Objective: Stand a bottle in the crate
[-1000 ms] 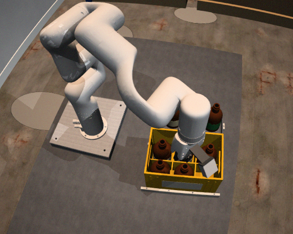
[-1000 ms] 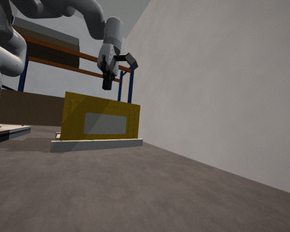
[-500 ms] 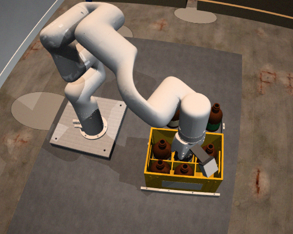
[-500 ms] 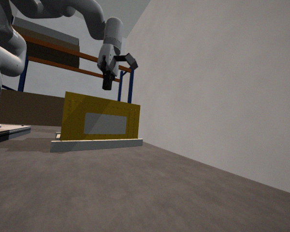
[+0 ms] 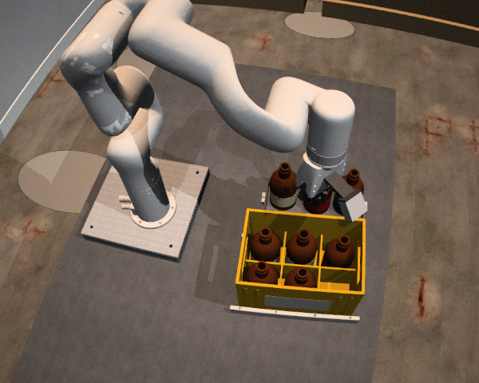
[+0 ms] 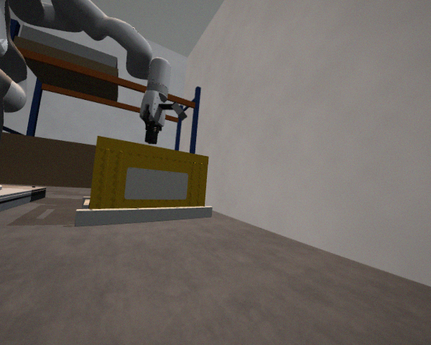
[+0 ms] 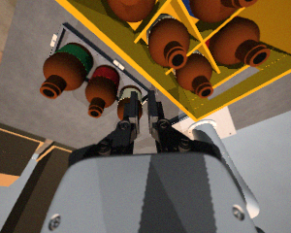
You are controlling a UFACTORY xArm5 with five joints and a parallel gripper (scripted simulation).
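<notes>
Right now my hand is 2 cm short of the tray, 13 cm to the right of it and 23 cm above it. The rest, counted from my hand: yellow crate: 3 cm behind, 10 cm to the right, 16 cm below.
</notes>
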